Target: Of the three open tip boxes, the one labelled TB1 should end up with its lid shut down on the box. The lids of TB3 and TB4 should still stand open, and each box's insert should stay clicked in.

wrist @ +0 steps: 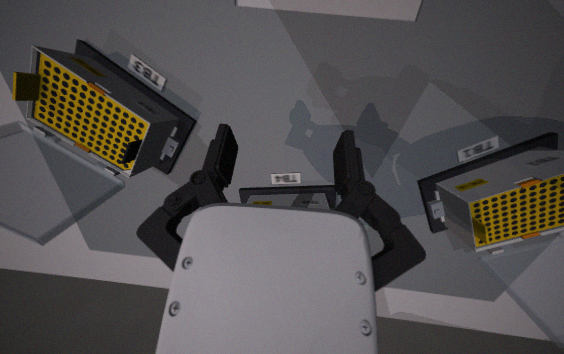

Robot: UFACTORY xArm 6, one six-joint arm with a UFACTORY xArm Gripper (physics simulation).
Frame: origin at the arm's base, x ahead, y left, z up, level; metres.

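Where they show: gripper, fingertip midpoint: (285, 138).
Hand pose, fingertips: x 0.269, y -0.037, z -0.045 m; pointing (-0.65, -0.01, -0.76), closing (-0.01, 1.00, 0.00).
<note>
After its pixels a point has its place.
Box TB1 (505, 174) {x 0.312, y 0.232, z -0.120 m} stands at the right, partly cut off by the view's edge, with its yellow insert (522, 212) {x 0.351, y 0.250, z -0.098 m} inside. Its clear lid (537, 275) {x 0.417, y 0.270, z -0.068 m} stands open on the side away from the label. Box TB3 (160, 132) {x 0.287, y -0.200, z -0.119 m} is at the left with its yellow insert (90, 106) {x 0.259, y -0.259, z -0.099 m}; its clear lid (55, 182) {x 0.339, y -0.293, z -0.063 m} is open. Box TB4 (292, 199) {x 0.378, y -0.024, z -0.130 m} is in the middle, mostly hidden behind the gripper body; its insert and lid are hidden. My gripper (285, 138) {x 0.269, y -0.037, z -0.045 m} is open and empty, above the table between TB3 and TB1. Whether the inserts are fully clicked in is hard to tell.
Each box sits against a dark base with a white label: TB3 (147, 71) {x 0.217, y -0.225, z -0.153 m}, TB4 (285, 178) {x 0.355, y -0.038, z -0.153 m}, TB1 (478, 149) {x 0.290, y 0.221, z -0.153 m}. A pale flat panel (330, 7) lies at the top. A pale table edge strip (125, 272) runs along the bottom. Arm shadows fall between the boxes.
</note>
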